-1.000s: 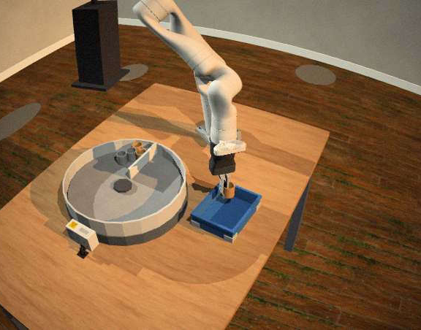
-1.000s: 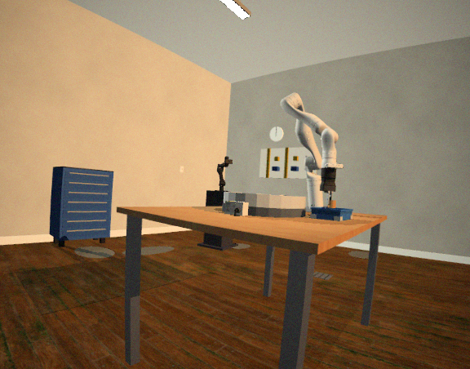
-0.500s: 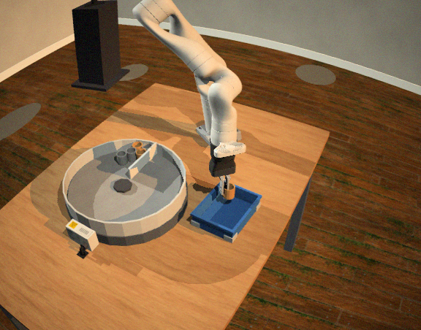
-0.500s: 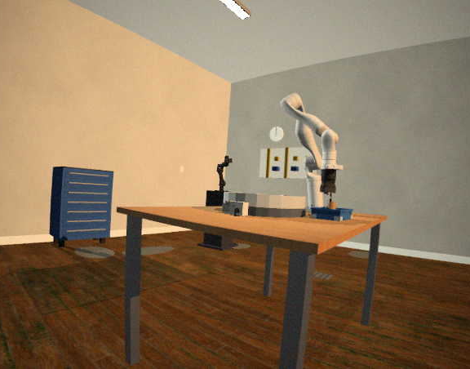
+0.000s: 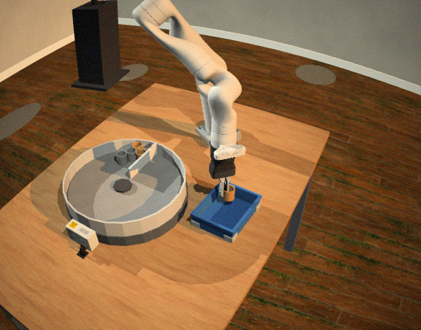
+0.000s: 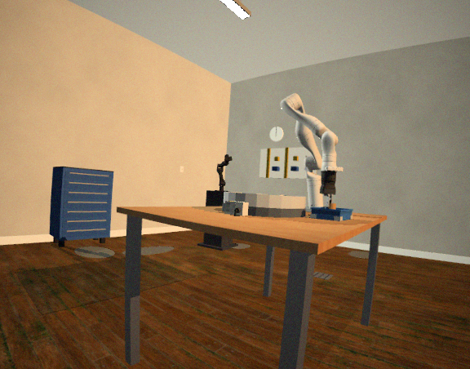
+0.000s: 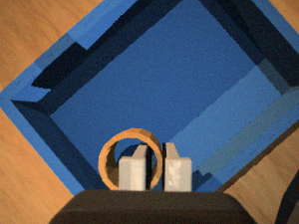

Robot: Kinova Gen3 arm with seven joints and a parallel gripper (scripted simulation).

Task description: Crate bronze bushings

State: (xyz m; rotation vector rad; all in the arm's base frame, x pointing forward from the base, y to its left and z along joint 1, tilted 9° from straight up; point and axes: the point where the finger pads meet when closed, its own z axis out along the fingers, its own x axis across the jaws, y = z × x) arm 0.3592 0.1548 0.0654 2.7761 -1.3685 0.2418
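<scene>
My gripper is now 4 cm short of the blue crate, 2 cm to the right of it and 5 cm above it. The rest, counted from my hand: turning table: 9 cm ahead, 32 cm to the right, 2 cm below.
</scene>
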